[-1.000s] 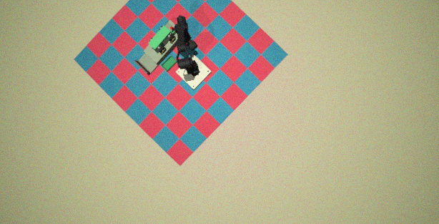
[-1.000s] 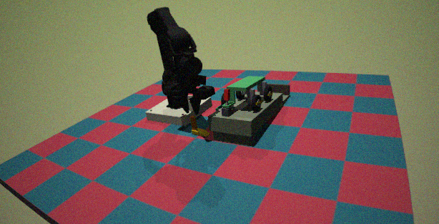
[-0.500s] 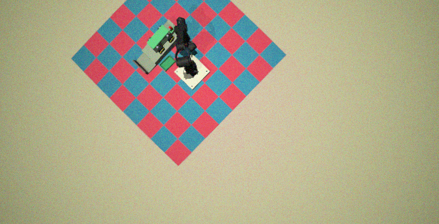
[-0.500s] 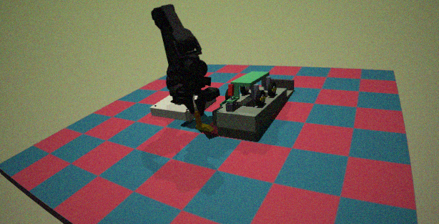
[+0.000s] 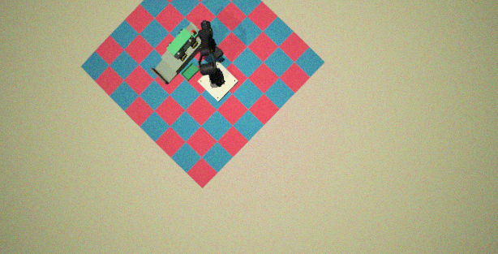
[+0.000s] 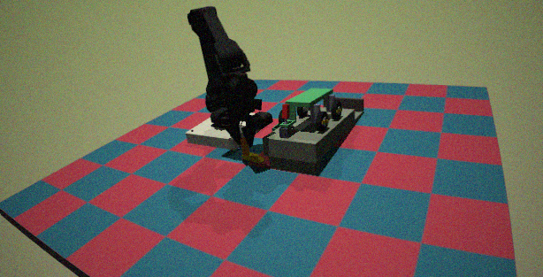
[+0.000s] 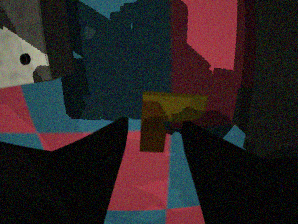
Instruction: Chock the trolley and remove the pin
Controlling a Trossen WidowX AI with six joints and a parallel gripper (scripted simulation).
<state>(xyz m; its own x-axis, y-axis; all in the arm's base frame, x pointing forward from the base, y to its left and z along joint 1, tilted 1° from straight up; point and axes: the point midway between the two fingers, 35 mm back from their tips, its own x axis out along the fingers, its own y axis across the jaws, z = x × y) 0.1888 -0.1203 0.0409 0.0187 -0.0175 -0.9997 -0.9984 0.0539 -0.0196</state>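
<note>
The yellow chock is 2 cm below my gripper tip and 2 cm ahead of it. The rest, counted from my gripper tip: red-headed stop pin 13 cm ahead, 9 cm above, 2 cm to the left; green-topped trolley 15 cm ahead, 14 cm to the left, 7 cm above; green tray 23 cm to the left, 5 cm below, 1 cm ahead.
</note>
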